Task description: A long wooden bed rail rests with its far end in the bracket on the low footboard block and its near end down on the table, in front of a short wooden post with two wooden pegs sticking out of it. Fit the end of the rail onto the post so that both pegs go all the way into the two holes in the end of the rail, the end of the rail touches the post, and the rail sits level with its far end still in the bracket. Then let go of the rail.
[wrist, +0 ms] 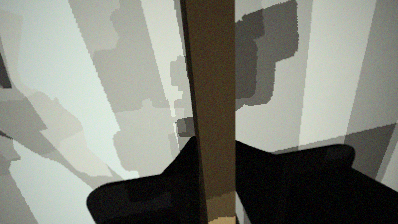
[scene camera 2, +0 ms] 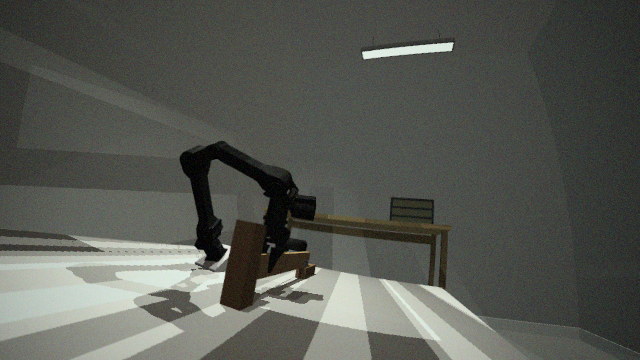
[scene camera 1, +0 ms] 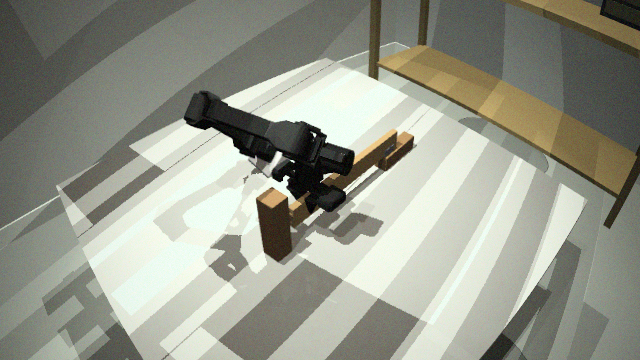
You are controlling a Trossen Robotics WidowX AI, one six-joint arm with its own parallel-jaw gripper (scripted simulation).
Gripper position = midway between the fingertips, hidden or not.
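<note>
Scene camera 1 shows my gripper [scene camera 1: 308, 210] and a wooden rail [scene camera 1: 373, 153]. Scene camera 2 shows a wooden post [scene camera 2: 239, 285], the rail [scene camera 2: 290, 261] and my gripper [scene camera 2: 265, 271]. The wrist view shows my gripper [wrist: 205, 138].
</note>
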